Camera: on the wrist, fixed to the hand. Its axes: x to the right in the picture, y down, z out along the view.
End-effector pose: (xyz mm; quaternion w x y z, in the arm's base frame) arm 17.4 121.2 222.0 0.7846 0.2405 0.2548 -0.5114
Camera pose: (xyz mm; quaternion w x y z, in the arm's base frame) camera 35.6 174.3 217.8 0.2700 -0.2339 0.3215 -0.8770
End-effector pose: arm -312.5 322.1 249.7 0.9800 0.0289 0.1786 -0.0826
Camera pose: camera -343.2 364.1 228.3 0.6473 -0.3006 0.0139 -0.7003
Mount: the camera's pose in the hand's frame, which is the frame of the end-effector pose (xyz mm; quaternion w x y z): -27.1 35.5 -34.2 0.6860 -0.1894 -0.1471 -0.6869
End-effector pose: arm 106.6 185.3 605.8 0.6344 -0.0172 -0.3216 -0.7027
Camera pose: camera 157.0 193.4 582.3 0.0981 0.0144 0.1927 0.9762
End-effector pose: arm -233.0 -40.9 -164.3 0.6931 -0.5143 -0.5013 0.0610
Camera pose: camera -205.1 -63.0 -207.8 0.3462 -0.1308 -0.8107 -0.4536
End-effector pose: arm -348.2 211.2 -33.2 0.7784 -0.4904 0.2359 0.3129
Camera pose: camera -394.5 184.6 -50.7 0.6908 -0.5999 -0.3488 -0.2032
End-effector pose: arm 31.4 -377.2 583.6 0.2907 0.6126 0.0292 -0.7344
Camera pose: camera 80.2 -382.4 611.1 0.1847 -0.2371 -0.5372 0.7881
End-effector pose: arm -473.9 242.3 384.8 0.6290 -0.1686 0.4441 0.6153
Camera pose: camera -514.6 206.0 398.7 0.8876 -0.4494 -0.0202 0.0990
